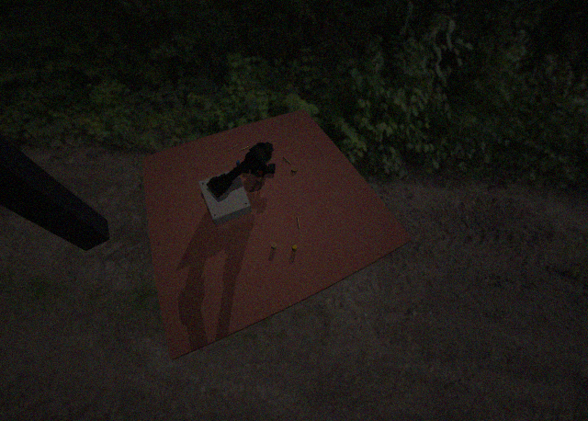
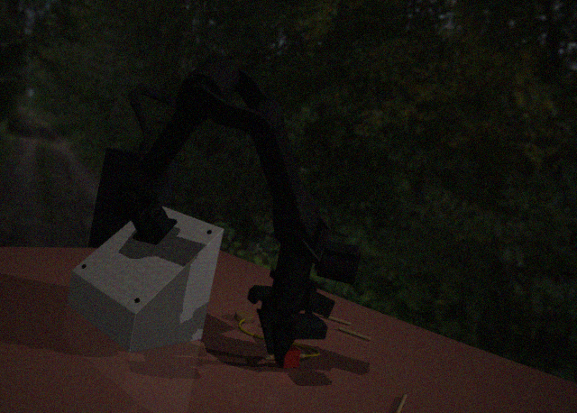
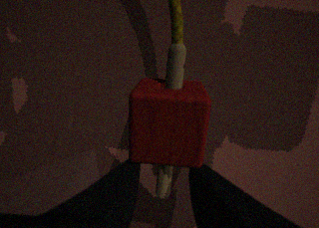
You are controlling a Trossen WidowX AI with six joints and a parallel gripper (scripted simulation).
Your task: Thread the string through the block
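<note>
Now: gripper tip 20 mm to the right of the small red block and 10 mm short of it. Also, from my gripper tip: thin wooden stick: 30 mm to the left, 20 mm ahead; then flat piece: 160 mm behind, 130 mm to the left, 10 mm below.
</note>
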